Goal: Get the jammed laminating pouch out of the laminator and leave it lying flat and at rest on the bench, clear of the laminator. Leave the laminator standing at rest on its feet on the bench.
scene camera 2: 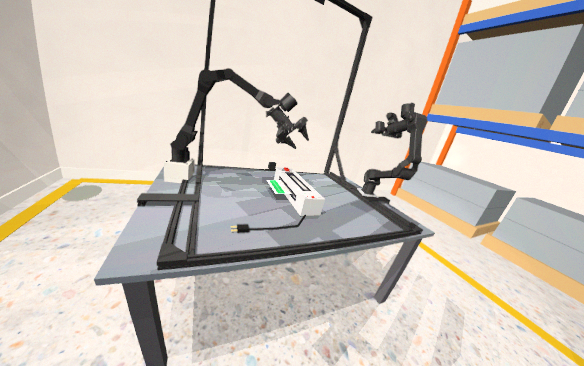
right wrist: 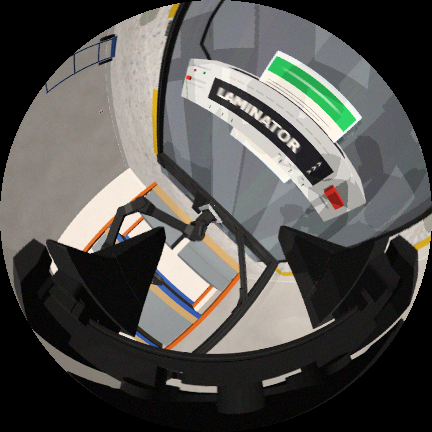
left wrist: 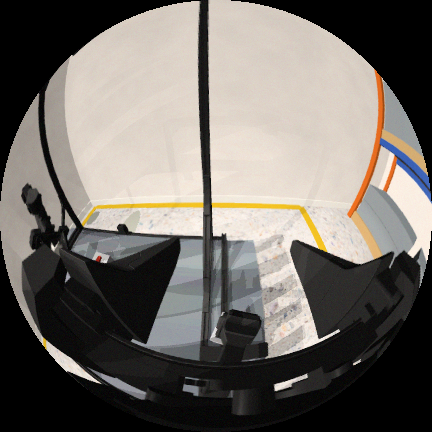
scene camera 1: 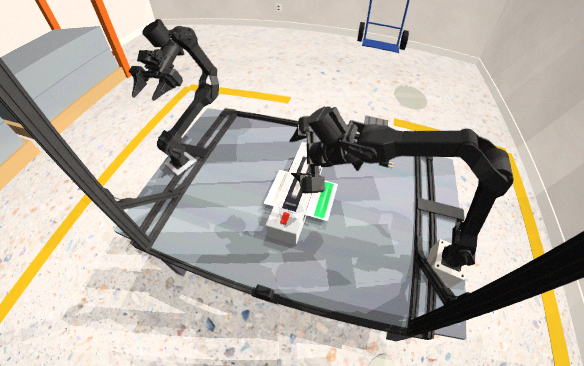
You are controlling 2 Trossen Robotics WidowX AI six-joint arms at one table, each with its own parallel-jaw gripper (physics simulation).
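Where they show: left gripper, between the fingertips: [scene camera 2: 376, 133] [right wrist: 162, 282] [left wrist: 237, 245] [scene camera 1: 142, 98]; right gripper, between the fingertips: [scene camera 2: 302, 144] [right wrist: 222, 232] [scene camera 1: 291, 157]; left arm's base, origin of its link: [scene camera 2: 367, 192] [right wrist: 208, 214] [left wrist: 232, 330] [scene camera 1: 179, 161]; right arm's base, origin of its link: [scene camera 2: 180, 160] [left wrist: 55, 241] [scene camera 1: 452, 258].
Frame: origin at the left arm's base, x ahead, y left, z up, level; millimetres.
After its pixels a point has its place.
The white laminator [scene camera 1: 294, 229] @[x 565, y 27, z 52 mm] [scene camera 2: 311, 206] @[x 414, y 358, z 18 mm] [right wrist: 260, 116] @[x 466, y 191, z 52 mm] stands on the bench [scene camera 1: 240, 220] @[x 376, y -25, z -28 mm] [scene camera 2: 220, 215] @[x 742, y 456, z -28 mm], with a black label strip and a red switch. The pouch [scene camera 1: 325, 200] @[x 568, y 194, z 11 mm] [scene camera 2: 276, 187] @[x 562, y 211, z 11 mm] [right wrist: 315, 92] @[x 561, y 189, z 12 mm], white with a green band, sticks out of one long side. A plain white flat piece [scene camera 1: 274, 189] @[x 404, y 125, z 11 mm] [right wrist: 261, 156] @[x 397, y 128, z 11 mm] shows at the opposite side; I cannot tell whether it is pouch or tray. My right gripper [scene camera 1: 294, 156] @[x 478, y 125, z 217 mm] [scene camera 2: 301, 144] @[x 478, y 125, z 217 mm] [right wrist: 222, 232] @[x 478, y 125, z 217 mm] is open and empty, above the laminator and apart from it. My left gripper [scene camera 1: 145, 96] @[x 49, y -45, z 347 mm] [scene camera 2: 376, 130] @[x 49, y -45, z 347 mm] [left wrist: 237, 245] @[x 49, y -45, z 347 mm] is open and empty, raised far from the laminator.
A black cord runs from the laminator's far end in scene camera 1 to a plug [scene camera 1: 390, 164] @[x 676, y 516, z -19 mm] [scene camera 2: 242, 228] @[x 651, y 527, z -14 mm] on the bench. Black frame bars [scene camera 1: 330, 308] [scene camera 2: 300, 251] edge the bench, with uprights at its corners. A blue hand truck [scene camera 1: 381, 46] and shelving stand beyond.
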